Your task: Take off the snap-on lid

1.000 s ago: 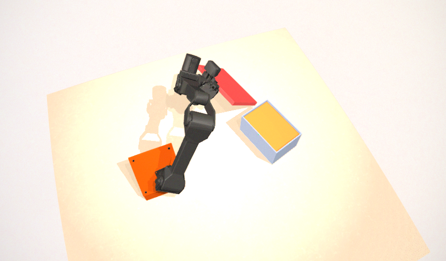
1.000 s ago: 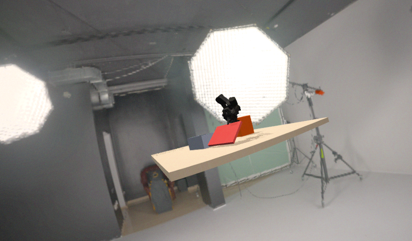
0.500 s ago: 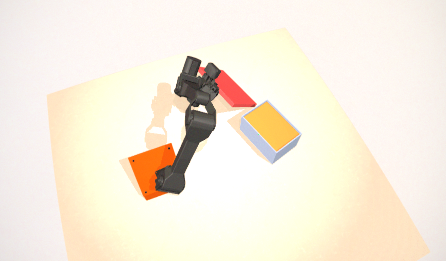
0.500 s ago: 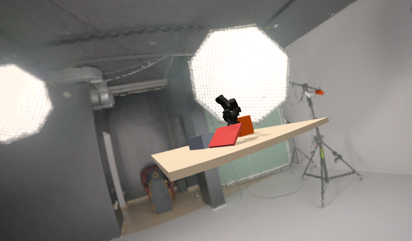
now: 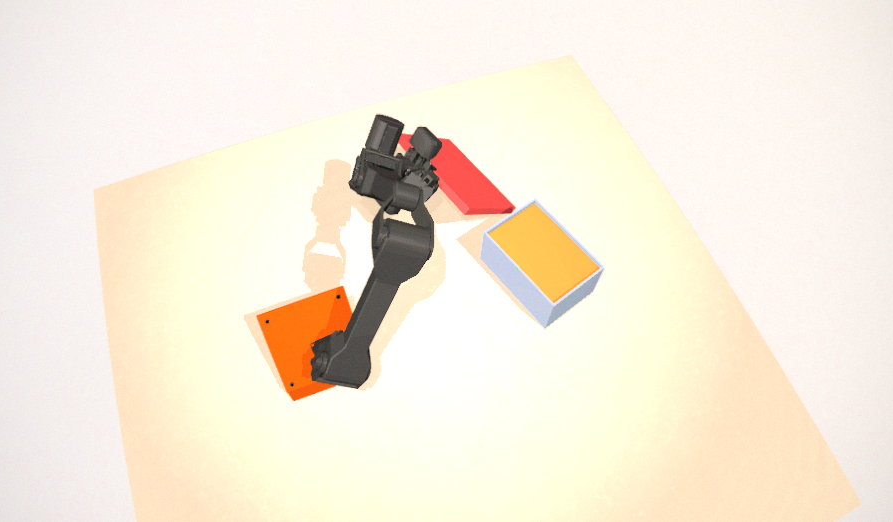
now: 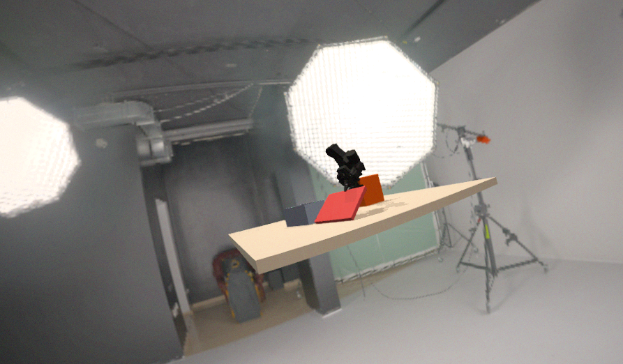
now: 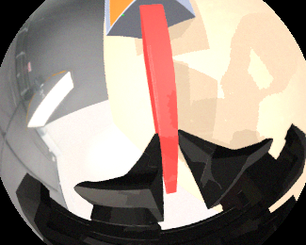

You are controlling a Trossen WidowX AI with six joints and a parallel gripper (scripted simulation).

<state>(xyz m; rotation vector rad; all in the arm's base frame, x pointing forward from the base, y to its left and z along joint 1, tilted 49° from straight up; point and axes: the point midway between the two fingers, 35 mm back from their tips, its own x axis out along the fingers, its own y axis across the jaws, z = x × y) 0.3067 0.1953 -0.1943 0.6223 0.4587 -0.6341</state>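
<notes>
Right now the lid is 7 cm ahead of my gripper tip, 5 cm below it and 1 cm to the left of it. Also, from my gripper tip: storage box (26 cm to the right, 12 cm ahead, 6 cm below).
</notes>
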